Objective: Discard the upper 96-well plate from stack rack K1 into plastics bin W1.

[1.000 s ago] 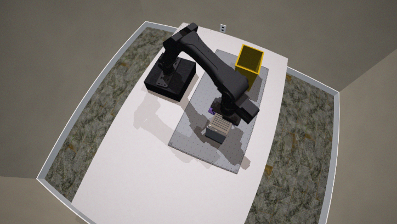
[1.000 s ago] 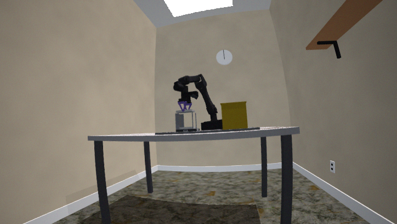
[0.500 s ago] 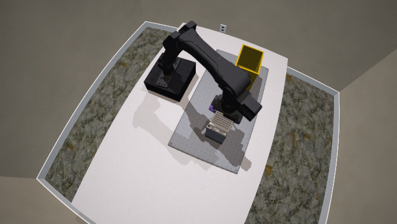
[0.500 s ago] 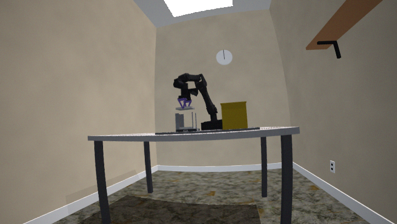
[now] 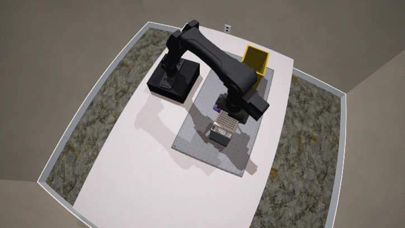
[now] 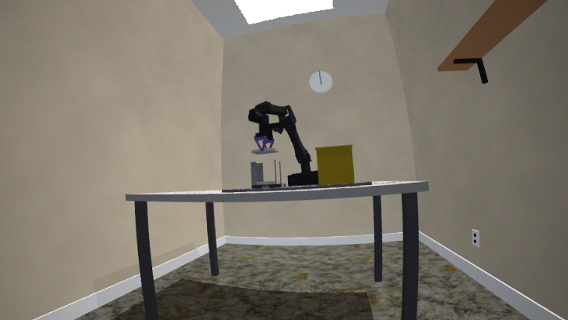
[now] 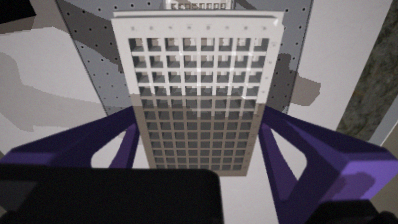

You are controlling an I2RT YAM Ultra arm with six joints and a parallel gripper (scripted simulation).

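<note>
Right now the yellow plastics bin W1 is 36 cm to the left of my hand, 11 cm below it and 5 cm ahead of it.
</note>
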